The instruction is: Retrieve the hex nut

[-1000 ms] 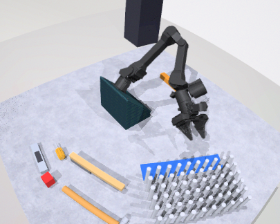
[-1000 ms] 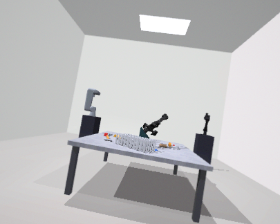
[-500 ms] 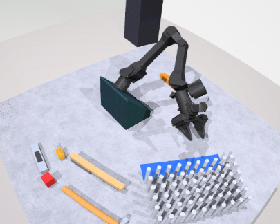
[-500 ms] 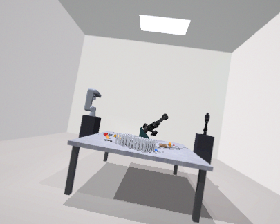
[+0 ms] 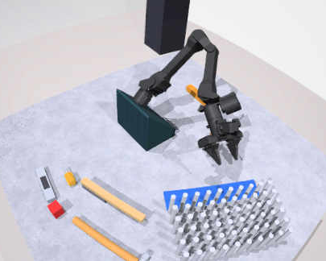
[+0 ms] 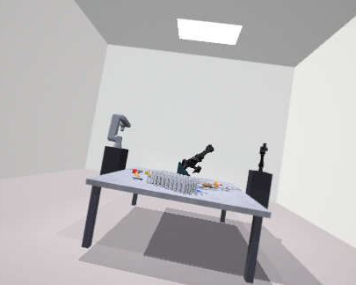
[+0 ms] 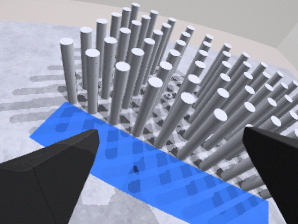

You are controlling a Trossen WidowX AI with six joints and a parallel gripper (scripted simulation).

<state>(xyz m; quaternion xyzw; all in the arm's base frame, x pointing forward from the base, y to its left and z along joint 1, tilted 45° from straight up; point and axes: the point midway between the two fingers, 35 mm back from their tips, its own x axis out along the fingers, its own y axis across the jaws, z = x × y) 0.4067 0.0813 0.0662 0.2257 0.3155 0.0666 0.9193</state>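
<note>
The wooden-handled screwdriver is 29 cm to the left of my gripper tip, 23 cm behind it and 13 cm below it. Also, from my gripper tip: thin metal piece: 40 cm to the left, 34 cm behind, 14 cm below; then orange bar: 44 cm behind, 28 cm to the left, 13 cm below; then blue strip: 15 cm below, 4 cm to the right, 2 cm ahead.
</note>
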